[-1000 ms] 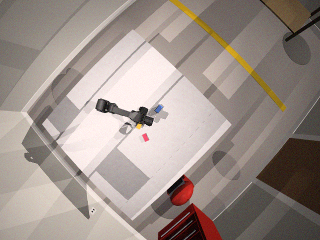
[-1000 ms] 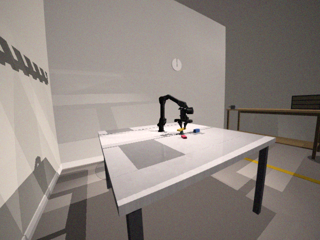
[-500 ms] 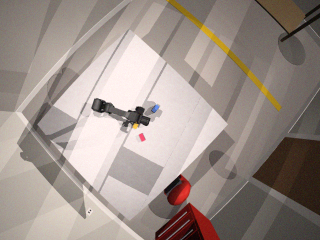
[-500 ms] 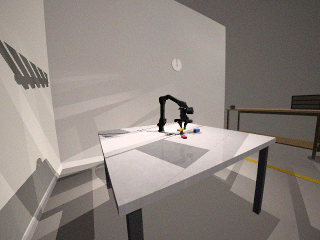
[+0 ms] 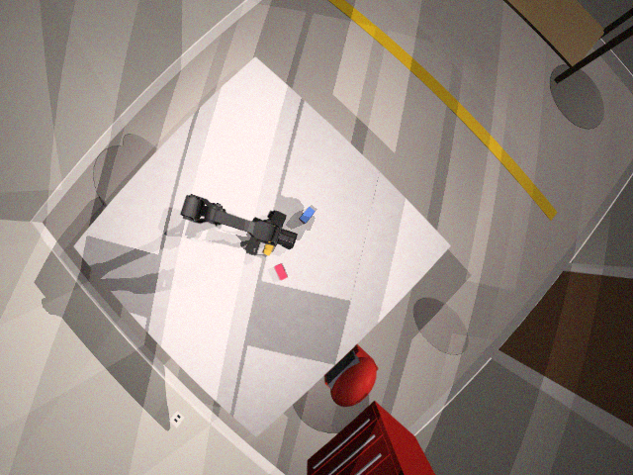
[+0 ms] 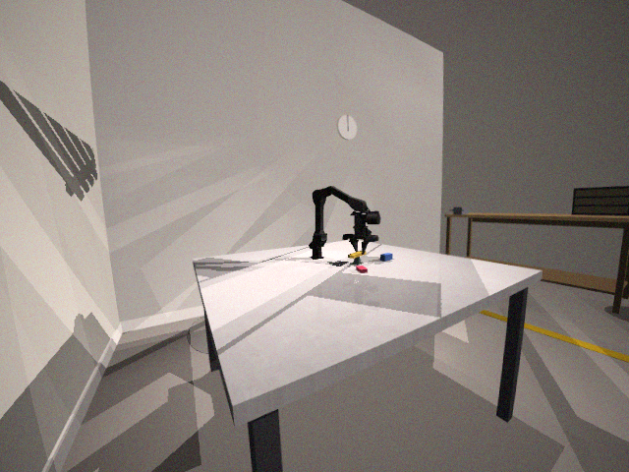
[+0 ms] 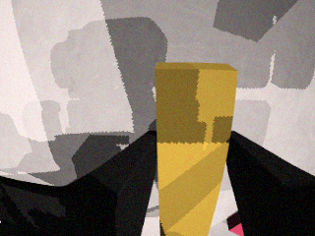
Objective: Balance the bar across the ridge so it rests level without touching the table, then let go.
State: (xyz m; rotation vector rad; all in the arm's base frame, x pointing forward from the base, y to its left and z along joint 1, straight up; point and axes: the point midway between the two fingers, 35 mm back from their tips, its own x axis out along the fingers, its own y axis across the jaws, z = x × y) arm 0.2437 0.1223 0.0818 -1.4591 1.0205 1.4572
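Right now my gripper tip is 1 cm short of the yellow bar and 3 cm to the left of it. Also, from my gripper tip: pink block: 13 cm ahead, 10 cm to the right, 4 cm below; blue block: 4 cm ahead, 16 cm to the left, 3 cm below.
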